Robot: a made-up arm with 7 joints. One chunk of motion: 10 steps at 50 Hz.
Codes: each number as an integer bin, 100 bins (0 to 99) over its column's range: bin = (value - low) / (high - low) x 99, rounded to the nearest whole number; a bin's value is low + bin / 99 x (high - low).
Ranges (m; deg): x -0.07..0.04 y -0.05..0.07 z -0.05..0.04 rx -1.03..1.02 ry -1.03..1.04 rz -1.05..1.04
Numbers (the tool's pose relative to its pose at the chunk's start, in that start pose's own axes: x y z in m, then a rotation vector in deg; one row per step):
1: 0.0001 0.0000 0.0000 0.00 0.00 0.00
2: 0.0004 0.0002 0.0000 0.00 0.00 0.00
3: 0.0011 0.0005 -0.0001 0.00 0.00 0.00
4: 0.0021 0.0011 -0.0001 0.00 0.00 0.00
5: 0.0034 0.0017 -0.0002 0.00 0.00 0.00
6: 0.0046 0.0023 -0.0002 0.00 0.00 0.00
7: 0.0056 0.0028 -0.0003 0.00 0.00 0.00
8: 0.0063 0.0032 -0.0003 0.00 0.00 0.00
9: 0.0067 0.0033 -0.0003 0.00 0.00 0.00
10: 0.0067 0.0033 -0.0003 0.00 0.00 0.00
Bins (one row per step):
1: 63 41 55 50 49 50
2: 63 41 55 50 49 50
3: 64 42 55 50 49 50
4: 65 42 55 50 49 50
5: 66 43 55 50 49 50
6: 67 43 55 50 49 50
7: 68 44 55 50 49 50
8: 69 44 55 50 49 50
9: 69 44 55 50 49 50
10: 69 44 55 50 49 50

